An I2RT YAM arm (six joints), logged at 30 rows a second.
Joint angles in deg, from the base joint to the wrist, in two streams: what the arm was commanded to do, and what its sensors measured. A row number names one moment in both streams.
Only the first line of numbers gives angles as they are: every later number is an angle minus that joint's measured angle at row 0.
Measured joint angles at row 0: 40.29 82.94 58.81 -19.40 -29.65 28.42
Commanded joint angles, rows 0 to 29: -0.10 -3.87 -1.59 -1.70 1.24 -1.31; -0.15 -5.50 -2.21 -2.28 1.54 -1.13; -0.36 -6.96 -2.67 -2.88 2.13 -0.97; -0.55 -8.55 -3.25 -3.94 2.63 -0.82; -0.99 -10.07 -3.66 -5.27 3.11 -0.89; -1.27 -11.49 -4.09 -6.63 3.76 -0.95; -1.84 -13.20 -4.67 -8.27 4.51 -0.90; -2.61 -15.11 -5.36 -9.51 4.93 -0.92; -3.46 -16.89 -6.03 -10.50 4.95 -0.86; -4.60 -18.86 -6.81 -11.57 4.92 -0.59; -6.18 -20.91 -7.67 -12.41 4.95 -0.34; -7.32 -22.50 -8.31 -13.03 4.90 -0.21; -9.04 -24.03 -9.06 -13.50 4.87 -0.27; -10.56 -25.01 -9.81 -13.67 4.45 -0.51; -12.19 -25.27 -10.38 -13.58 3.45 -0.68; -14.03 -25.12 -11.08 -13.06 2.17 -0.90; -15.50 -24.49 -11.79 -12.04 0.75 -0.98; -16.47 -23.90 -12.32 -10.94 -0.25 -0.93; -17.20 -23.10 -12.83 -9.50 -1.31 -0.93; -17.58 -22.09 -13.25 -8.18 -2.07 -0.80; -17.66 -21.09 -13.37 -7.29 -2.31 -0.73; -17.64 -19.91 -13.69 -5.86 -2.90 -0.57; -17.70 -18.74 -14.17 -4.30 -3.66 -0.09; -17.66 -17.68 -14.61 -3.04 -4.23 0.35; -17.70 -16.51 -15.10 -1.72 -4.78 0.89; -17.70 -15.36 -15.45 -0.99 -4.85 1.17; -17.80 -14.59 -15.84 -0.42 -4.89 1.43; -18.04 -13.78 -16.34 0.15 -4.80 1.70; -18.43 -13.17 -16.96 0.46 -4.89 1.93; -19.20 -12.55 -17.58 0.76 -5.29 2.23
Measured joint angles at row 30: -18.29 -13.53 -16.83 -3.78 -3.41 1.21
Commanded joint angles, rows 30 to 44: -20.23 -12.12 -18.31 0.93 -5.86 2.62; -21.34 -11.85 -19.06 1.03 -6.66 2.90; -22.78 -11.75 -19.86 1.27 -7.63 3.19; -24.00 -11.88 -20.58 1.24 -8.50 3.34; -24.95 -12.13 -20.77 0.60 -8.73 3.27; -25.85 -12.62 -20.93 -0.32 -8.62 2.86; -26.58 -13.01 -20.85 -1.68 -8.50 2.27; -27.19 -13.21 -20.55 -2.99 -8.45 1.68; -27.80 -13.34 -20.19 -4.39 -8.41 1.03; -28.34 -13.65 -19.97 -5.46 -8.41 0.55; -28.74 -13.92 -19.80 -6.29 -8.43 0.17; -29.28 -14.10 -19.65 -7.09 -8.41 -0.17; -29.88 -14.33 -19.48 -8.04 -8.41 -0.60; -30.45 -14.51 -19.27 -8.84 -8.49 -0.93; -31.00 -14.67 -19.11 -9.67 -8.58 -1.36
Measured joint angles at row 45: -30.12 -14.21 -19.70 -6.60 -8.04 0.75
